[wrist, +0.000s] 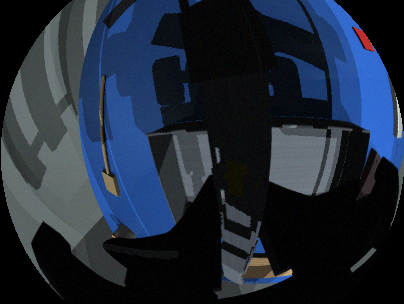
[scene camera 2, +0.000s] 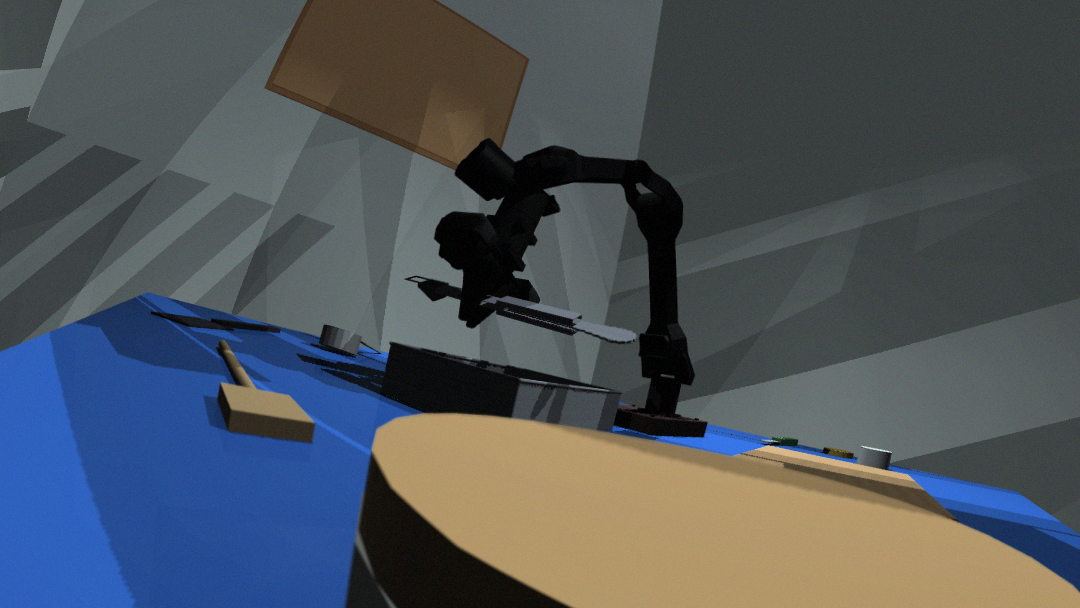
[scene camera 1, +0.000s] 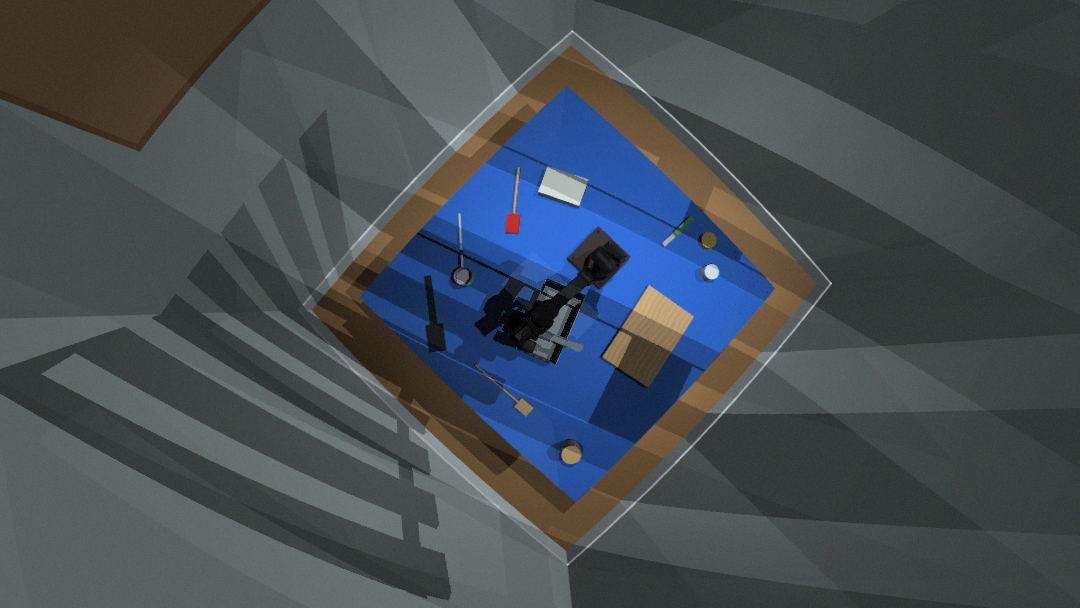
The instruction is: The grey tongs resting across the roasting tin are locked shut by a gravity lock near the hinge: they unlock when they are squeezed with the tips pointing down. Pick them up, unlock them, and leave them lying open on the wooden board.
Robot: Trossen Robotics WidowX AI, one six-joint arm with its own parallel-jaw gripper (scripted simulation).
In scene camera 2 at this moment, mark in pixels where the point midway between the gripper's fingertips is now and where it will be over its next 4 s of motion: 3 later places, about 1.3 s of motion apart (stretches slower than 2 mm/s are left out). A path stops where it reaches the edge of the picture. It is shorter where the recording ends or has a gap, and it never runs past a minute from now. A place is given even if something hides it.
My gripper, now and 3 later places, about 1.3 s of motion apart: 465, 323; 486, 326; 697, 315; 849, 358
